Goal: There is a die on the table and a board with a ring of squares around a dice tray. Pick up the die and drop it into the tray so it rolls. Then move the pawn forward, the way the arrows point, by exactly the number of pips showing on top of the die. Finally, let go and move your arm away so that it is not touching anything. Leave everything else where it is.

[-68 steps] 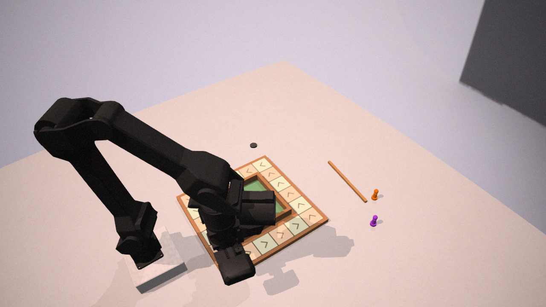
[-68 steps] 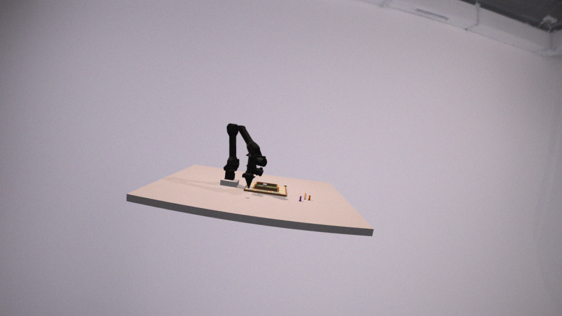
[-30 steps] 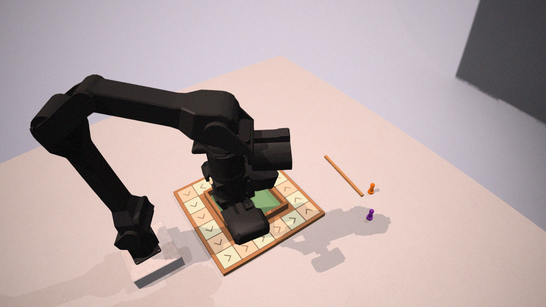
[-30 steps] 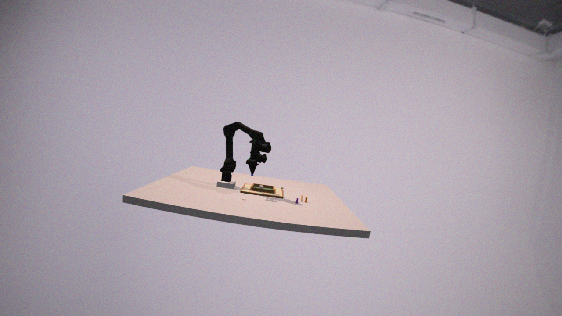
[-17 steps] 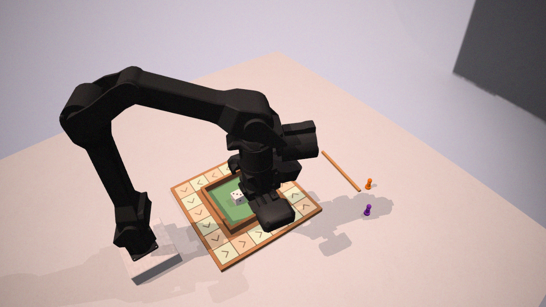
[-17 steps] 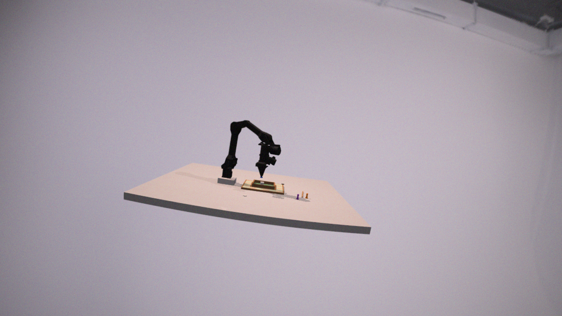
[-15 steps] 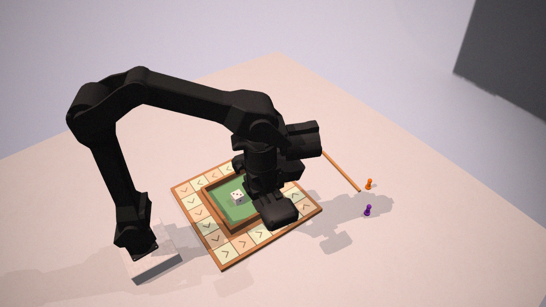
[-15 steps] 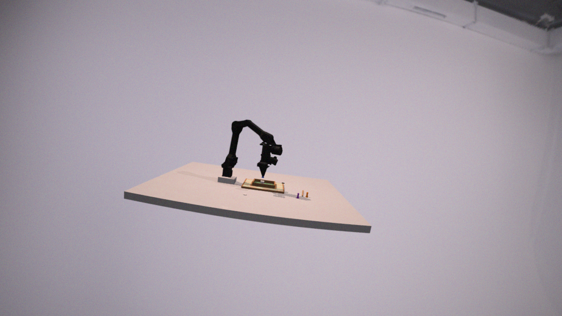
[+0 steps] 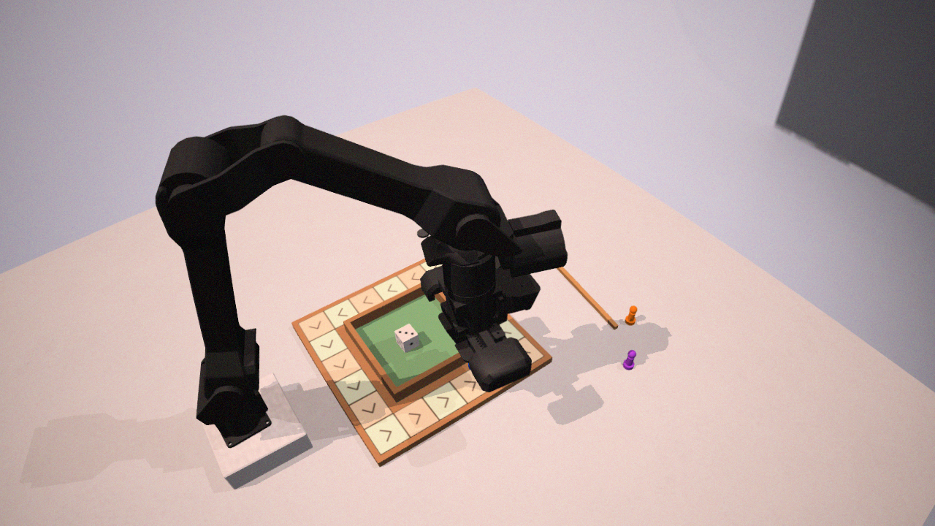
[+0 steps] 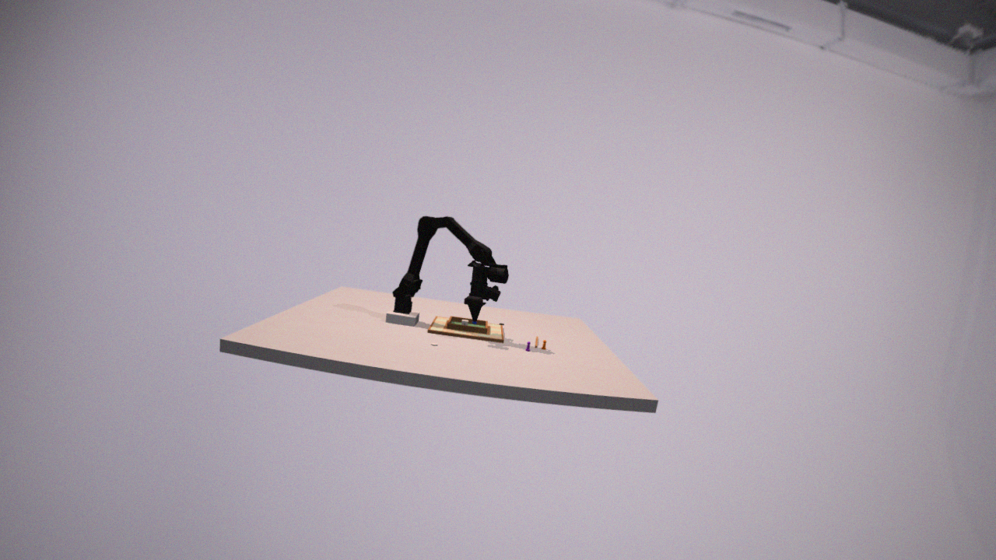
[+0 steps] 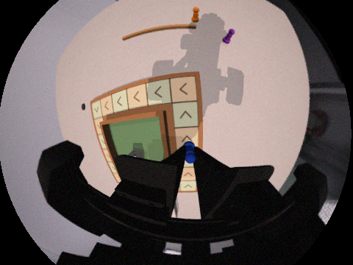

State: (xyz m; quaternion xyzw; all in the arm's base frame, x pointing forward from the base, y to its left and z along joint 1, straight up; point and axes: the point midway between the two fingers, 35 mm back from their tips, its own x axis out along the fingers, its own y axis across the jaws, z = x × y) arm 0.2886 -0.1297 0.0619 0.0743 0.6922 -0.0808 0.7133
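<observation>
My gripper tip is 3 cm past the white die, 12 cm to the right of it and 4 cm above it. From my gripper tip the other things lie so: thin wooden stick (25 cm ahead, 3 cm to the left, 6 cm below); blue pawn (1 cm above); purple pawn (20 cm ahead, 11 cm to the right, 5 cm below).
</observation>
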